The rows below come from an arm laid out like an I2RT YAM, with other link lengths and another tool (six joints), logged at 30 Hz.
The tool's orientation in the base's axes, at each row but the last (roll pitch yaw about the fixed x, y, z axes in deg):
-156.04 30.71 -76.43
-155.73 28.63 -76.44
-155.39 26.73 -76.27
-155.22 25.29 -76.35
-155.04 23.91 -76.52
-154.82 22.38 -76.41
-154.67 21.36 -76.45
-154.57 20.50 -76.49
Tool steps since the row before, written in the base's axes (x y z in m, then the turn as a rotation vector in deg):
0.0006 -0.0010 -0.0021 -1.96 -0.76 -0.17
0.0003 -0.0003 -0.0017 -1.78 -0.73 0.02
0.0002 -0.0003 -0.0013 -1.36 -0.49 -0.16
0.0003 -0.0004 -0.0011 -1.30 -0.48 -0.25
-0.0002 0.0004 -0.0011 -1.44 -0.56 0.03
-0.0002 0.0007 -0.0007 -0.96 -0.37 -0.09
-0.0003 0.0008 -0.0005 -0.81 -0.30 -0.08
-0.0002 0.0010 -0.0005 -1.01 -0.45 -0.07
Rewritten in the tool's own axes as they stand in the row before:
0.0020 0.0002 0.0013 0.33 1.91 -0.84
0.0011 0.0003 0.0013 0.25 1.67 -0.93
0.0009 0.0003 0.0010 0.21 1.34 -0.53
0.0009 0.0002 0.0008 0.25 1.32 -0.43
0.0000 0.0006 0.0010 0.18 1.34 -0.75
-0.0004 0.0004 0.0008 0.16 0.94 -0.40
-0.0006 0.0004 0.0007 0.12 0.79 -0.33
-0.0008 0.0003 0.0008 0.21 0.98 -0.47

